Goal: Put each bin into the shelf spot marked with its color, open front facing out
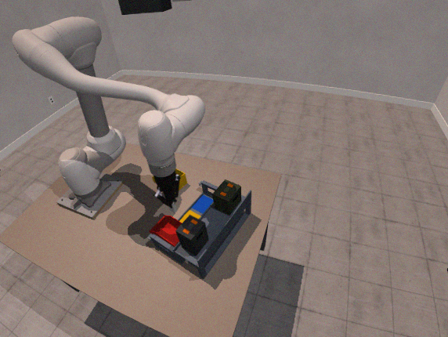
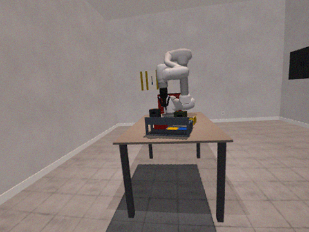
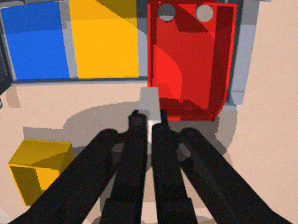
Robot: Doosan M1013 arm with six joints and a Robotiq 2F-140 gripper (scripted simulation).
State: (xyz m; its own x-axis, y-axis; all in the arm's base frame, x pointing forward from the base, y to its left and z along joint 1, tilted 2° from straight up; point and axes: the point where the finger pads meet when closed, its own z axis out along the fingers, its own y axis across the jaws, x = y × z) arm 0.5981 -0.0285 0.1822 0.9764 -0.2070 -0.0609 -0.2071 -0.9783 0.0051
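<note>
My hand is 2 cm past the red bin, 5 cm to the left of it and 14 cm above it. Also, from my hand: yellow bin 21 cm behind, 26 cm to the left, 15 cm below; grey shelf 16 cm ahead, 3 cm to the left, 9 cm below.
</note>
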